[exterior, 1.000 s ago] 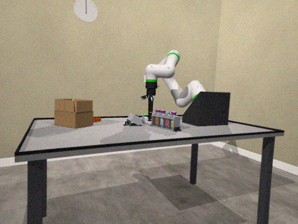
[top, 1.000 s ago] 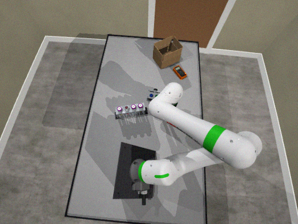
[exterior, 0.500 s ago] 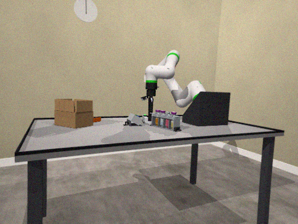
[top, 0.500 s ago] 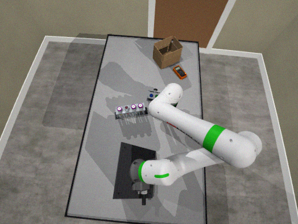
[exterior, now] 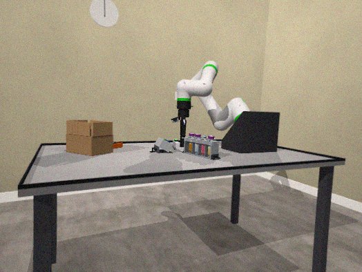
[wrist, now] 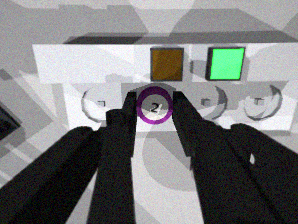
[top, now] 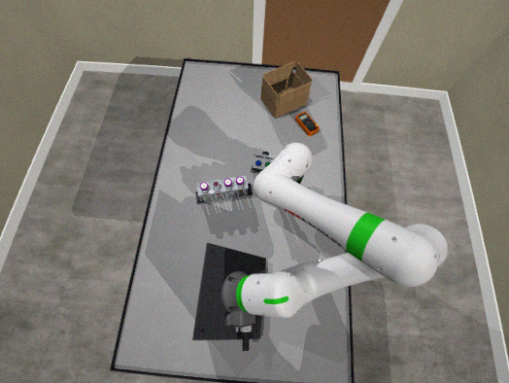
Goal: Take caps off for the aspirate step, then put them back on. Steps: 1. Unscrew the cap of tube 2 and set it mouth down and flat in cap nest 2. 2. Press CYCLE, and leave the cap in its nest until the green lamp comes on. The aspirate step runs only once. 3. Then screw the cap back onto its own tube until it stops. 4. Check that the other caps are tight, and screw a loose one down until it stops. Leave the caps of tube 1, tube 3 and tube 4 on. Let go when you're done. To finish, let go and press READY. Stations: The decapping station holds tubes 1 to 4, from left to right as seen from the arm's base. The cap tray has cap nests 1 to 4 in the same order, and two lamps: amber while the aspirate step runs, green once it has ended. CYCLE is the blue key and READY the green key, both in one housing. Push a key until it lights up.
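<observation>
Now: hand 3 cm short of the cap 1, 35 cm to the right of it and 7 cm below it. Round my hand: key housing: 18 cm ahead, 8 cm to the left, 1 cm above; green key: 16 cm ahead, 6 cm to the left, 2 cm above; purple cap marked 2: 3 cm below.
</observation>
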